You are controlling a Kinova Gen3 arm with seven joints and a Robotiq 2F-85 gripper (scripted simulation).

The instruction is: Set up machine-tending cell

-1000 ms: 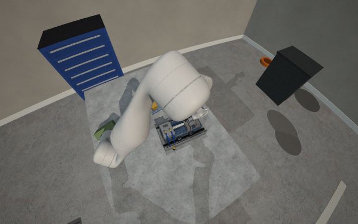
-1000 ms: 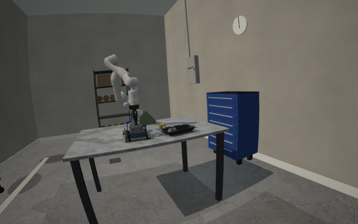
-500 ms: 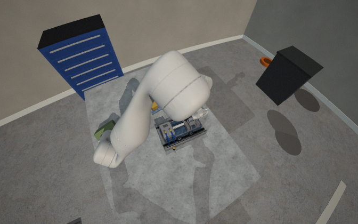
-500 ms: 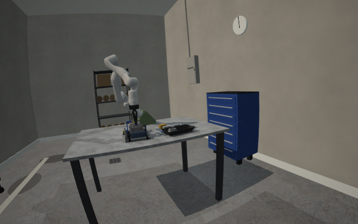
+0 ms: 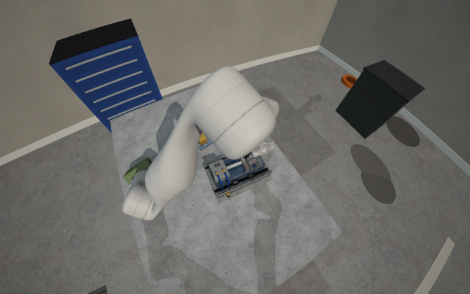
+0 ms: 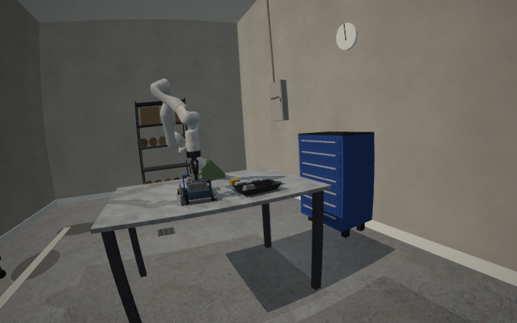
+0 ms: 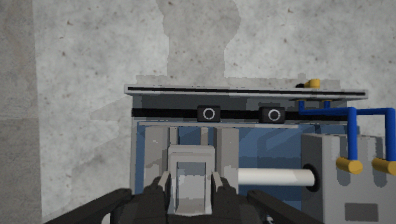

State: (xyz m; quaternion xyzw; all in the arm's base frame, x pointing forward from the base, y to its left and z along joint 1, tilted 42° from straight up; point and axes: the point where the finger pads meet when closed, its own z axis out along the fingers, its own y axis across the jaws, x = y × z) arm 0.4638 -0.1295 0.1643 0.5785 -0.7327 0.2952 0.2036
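Right now my hand is 8 cm past the white rod, 4 cm above it and 2 cm to the right of it. Round my hand: brass blank (28 cm to the left, 11 cm behind, 10 cm below); then vise (8 cm below, 6 cm behind, 2 cm to the left).
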